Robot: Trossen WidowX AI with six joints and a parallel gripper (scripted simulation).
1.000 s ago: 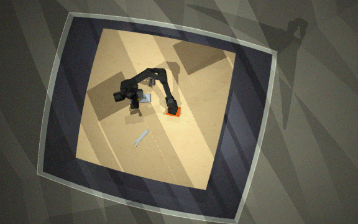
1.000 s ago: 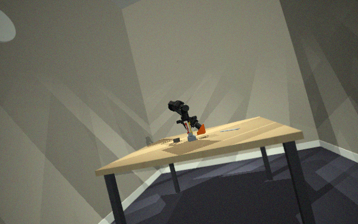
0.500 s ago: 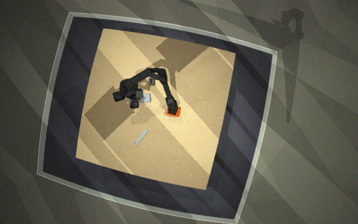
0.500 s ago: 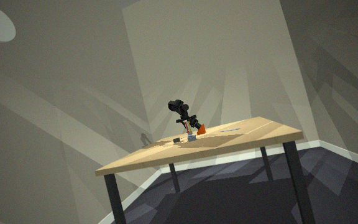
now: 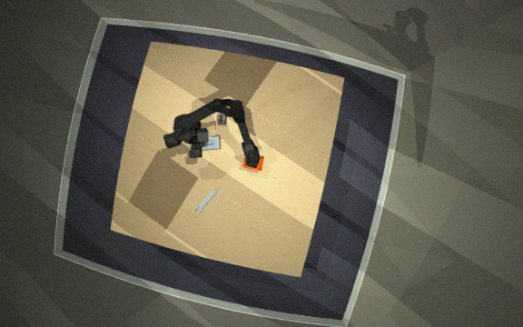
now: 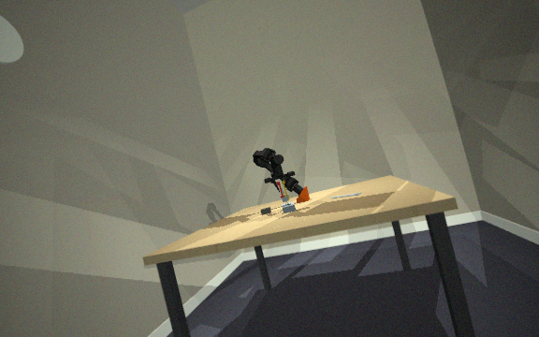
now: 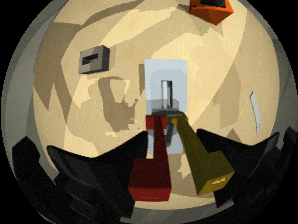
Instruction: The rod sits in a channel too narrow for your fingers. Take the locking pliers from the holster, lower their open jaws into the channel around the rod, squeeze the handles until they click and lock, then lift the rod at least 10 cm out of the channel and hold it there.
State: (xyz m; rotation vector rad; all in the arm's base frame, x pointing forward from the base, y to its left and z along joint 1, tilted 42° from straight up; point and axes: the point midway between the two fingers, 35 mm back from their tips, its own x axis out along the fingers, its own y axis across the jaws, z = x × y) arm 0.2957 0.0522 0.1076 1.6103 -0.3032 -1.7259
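The grey channel block lies 100 mm below my gripper tip and 10 mm to the left of it. Also, from my gripper tip: dark holster: 160 mm to the right, 110 mm below, 50 mm behind; yellow handle: 10 mm to the left, 10 mm behind; flat grey forked piece: 360 mm to the left, 120 mm below, 80 mm behind.
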